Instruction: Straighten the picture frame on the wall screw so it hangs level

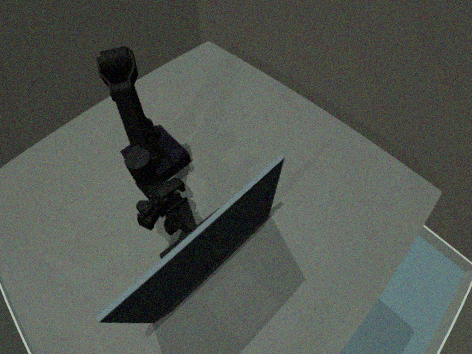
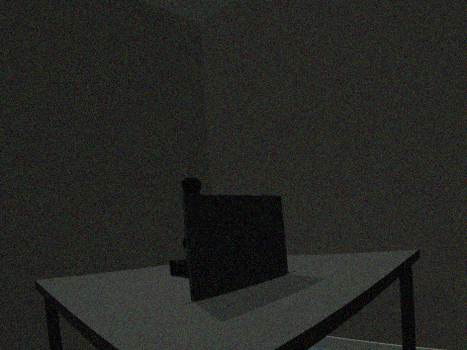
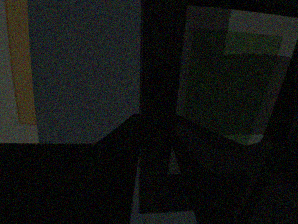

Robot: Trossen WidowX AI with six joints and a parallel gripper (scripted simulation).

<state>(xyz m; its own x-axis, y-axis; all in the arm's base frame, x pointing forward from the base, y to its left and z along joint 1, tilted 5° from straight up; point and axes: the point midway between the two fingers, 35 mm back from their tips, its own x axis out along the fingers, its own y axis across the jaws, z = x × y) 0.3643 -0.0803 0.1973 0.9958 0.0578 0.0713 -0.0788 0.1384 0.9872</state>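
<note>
My gripper tip is now 50 mm above the picture frame, 10 mm to the left of it and 10 mm short of it. Also, from my gripper tip: blue-grey wall panel 70 mm below, 20 mm ahead.
</note>
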